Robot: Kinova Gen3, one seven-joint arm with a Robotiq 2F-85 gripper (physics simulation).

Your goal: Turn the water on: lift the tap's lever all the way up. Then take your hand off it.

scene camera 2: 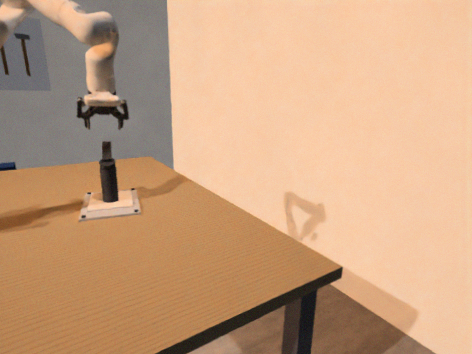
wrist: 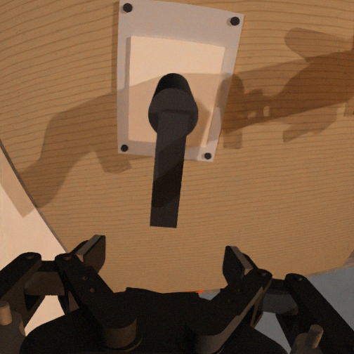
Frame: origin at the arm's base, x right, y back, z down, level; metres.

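Seen in the pictures: gripper, fingertip midpoint: [scene camera 2: 104, 128].
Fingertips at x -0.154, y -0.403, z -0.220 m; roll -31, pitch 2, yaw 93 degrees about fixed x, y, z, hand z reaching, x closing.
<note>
Pixels of each thing's top centre, then the offset from my fingertips to it. "*": a spot on its surface instead. Level surfaces: height alone.
- tap's dark round body, top centre: [scene camera 2: 107, 168] dz +0.121, dx +0.063, dy +0.003 m
- white base plate, surface spot: [scene camera 2: 136, 205] * dz +0.236, dx +0.127, dy -0.069 m
- wooden table, surface height: dz +0.245 m
The tap's dark round body [scene camera 2: 109, 182] [wrist: 172, 85] stands upright on a white base plate [scene camera 2: 136, 205] [wrist: 175, 17]. Its flat dark lever [scene camera 2: 106, 150] [wrist: 168, 185] rises above the body's top in the scene view; in the wrist view it extends from the top towards the gripper's side. The exact angle of the lever is hard to tell. My gripper [scene camera 2: 104, 127] [wrist: 164, 253] is open, with nothing between its fingers. It hangs a little above the lever's end, and a gap shows between them in both views.
The tap's plate sits on a wooden table [scene camera 2: 200, 260] [wrist: 280, 200], near its far edge. A pale wall [scene camera 2: 320, 100] runs along the table's right side in the scene view. A small part of a blue object [scene camera 2: 7, 166] shows at the left, beyond the table.
</note>
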